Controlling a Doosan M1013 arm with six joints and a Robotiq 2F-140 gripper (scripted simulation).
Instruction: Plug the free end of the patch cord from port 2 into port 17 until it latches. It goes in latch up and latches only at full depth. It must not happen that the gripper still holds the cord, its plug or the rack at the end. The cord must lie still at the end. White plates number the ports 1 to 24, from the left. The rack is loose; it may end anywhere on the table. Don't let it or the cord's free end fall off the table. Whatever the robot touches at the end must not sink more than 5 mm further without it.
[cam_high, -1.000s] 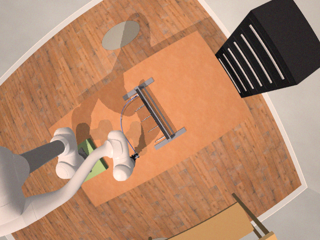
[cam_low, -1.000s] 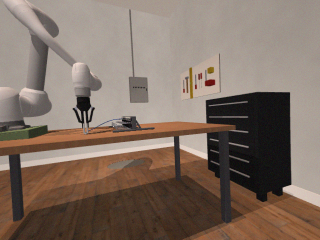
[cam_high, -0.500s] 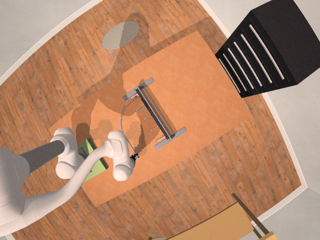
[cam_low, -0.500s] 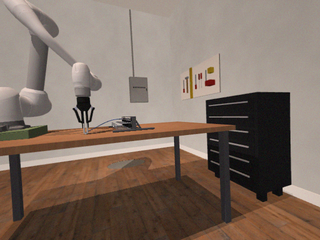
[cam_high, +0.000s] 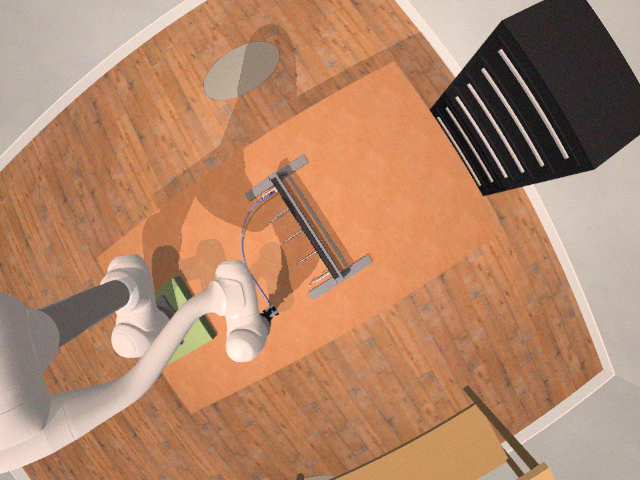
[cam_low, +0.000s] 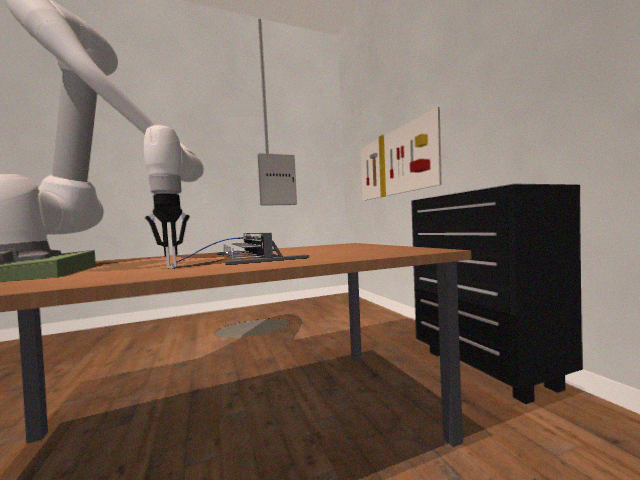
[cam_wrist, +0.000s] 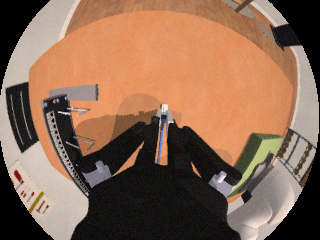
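Right now the pale plug is 30 mm below my hand and 10 mm to the right of it.
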